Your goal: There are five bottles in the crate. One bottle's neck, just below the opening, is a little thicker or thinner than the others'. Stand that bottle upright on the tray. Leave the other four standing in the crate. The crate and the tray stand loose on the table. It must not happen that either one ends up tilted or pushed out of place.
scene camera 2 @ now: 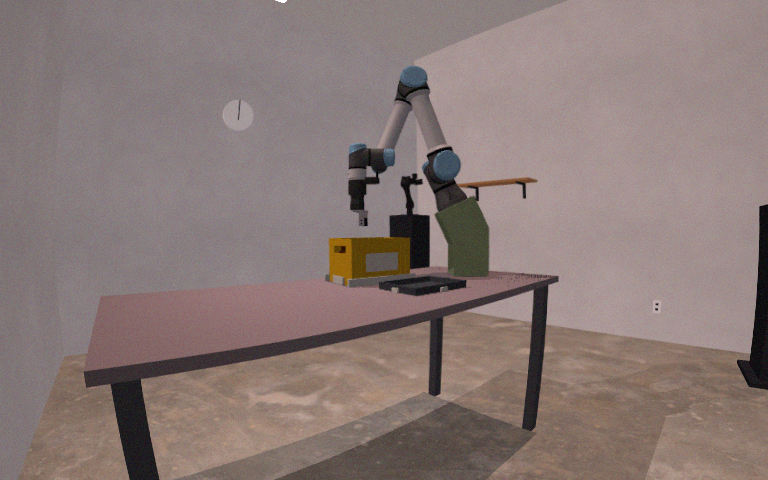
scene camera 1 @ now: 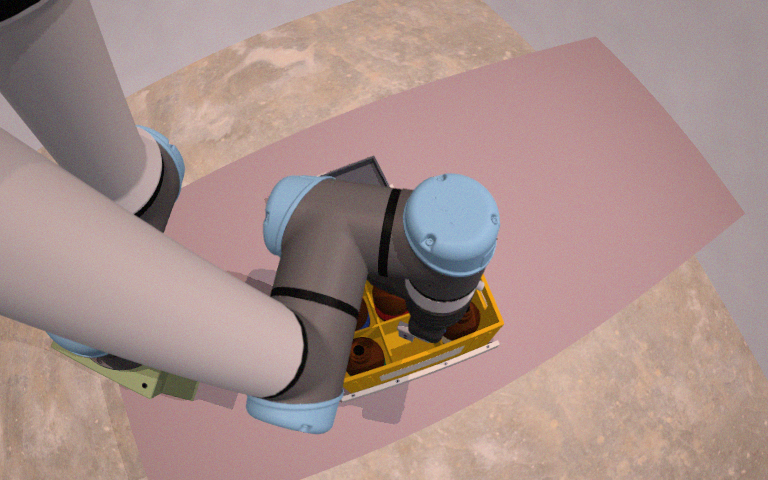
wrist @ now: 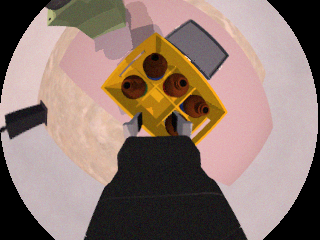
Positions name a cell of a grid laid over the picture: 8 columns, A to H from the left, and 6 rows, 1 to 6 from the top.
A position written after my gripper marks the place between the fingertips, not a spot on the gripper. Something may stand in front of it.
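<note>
From scene camera 1 I can see my gripper (scene camera 1: E4), a dark tray (scene camera 1: D3), a crate (scene camera 1: E5), and then a bottle (scene camera 1: E4) and another bottle (scene camera 1: E5). Scene camera 2 gives me the crate (scene camera 2: D4) too. And in the wrist view there's the tray (wrist: F2), along with the crate (wrist: D3) and my gripper (wrist: D3).
</note>
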